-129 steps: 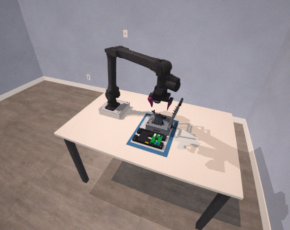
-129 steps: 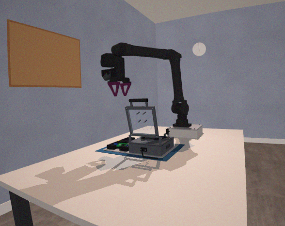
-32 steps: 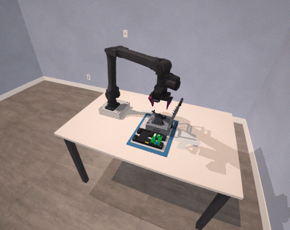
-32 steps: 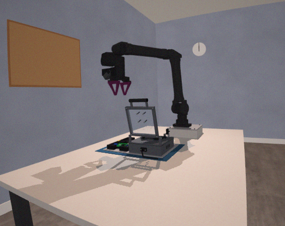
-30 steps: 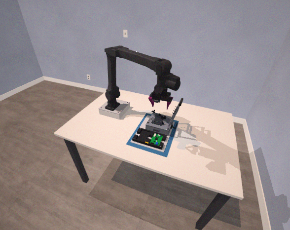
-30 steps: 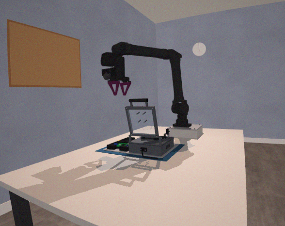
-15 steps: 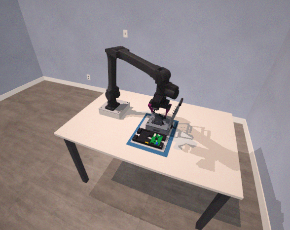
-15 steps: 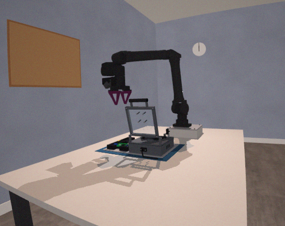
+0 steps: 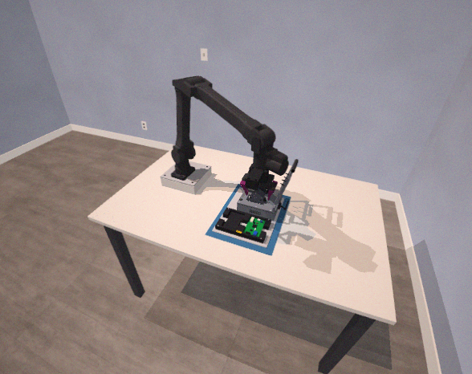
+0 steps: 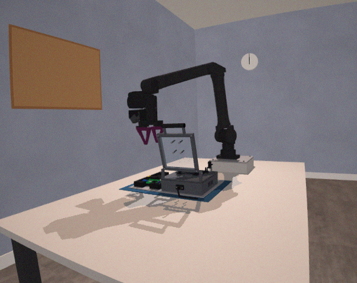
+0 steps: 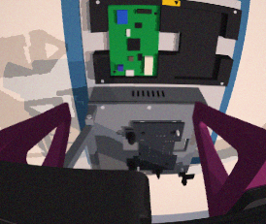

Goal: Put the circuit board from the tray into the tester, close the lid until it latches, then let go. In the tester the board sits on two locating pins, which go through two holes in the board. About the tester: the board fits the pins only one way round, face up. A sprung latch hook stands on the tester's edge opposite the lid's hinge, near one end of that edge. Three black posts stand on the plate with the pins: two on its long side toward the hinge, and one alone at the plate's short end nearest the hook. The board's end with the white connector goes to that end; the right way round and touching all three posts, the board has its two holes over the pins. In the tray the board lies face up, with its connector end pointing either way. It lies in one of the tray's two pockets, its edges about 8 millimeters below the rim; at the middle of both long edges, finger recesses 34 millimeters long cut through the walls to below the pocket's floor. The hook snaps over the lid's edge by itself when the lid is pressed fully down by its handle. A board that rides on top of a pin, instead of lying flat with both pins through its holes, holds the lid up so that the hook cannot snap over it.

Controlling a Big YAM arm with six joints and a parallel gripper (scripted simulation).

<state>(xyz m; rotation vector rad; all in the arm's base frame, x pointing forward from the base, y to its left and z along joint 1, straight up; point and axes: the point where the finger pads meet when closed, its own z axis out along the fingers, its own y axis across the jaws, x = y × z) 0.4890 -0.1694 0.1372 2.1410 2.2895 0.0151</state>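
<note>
The green circuit board is 180 mm below my hand. Also, from my hand: clear lid: 180 mm to the left, 70 mm ahead, 10 mm below; then small latch hook: 220 mm to the left, 120 mm behind, 110 mm below.
</note>
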